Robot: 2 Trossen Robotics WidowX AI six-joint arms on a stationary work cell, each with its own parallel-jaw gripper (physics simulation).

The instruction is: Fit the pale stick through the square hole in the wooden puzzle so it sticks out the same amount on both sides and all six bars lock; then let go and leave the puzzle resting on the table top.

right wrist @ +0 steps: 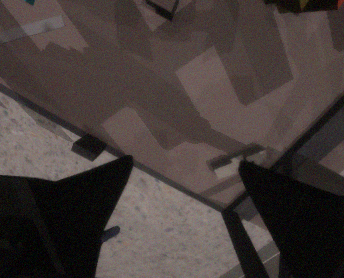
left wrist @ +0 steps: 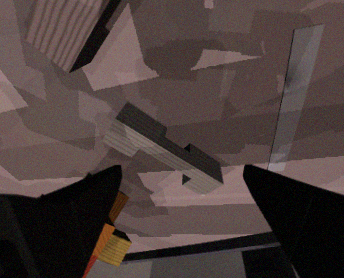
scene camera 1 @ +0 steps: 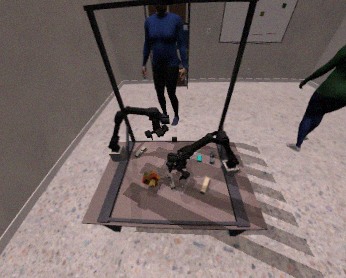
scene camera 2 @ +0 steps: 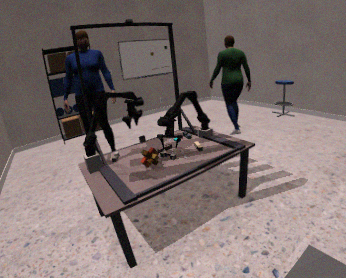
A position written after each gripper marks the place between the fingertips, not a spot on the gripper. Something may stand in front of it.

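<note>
Left gripper (left wrist: 183,170): open, holds nothing. Right gripper (right wrist: 185,162): open, empty.
</note>
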